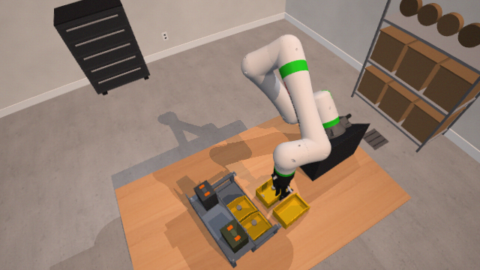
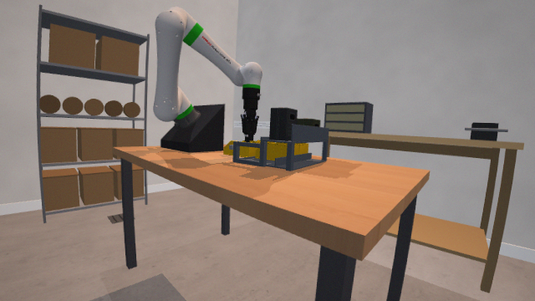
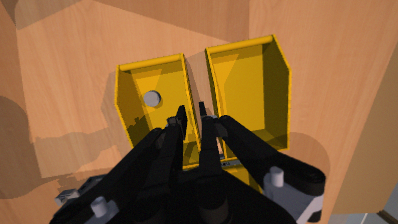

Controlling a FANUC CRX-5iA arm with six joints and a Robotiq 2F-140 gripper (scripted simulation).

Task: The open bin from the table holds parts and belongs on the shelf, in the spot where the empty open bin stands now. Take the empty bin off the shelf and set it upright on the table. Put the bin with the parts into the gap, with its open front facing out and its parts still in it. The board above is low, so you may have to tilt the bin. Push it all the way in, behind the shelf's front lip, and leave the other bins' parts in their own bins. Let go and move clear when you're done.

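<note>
Right now the grey round part is 7 cm to the right of my hand, 7 cm below it and 3 cm behind it. From my hand the other things lie so: grey shelf 25 cm ahead, 6 cm to the right, 1 cm below.
</note>
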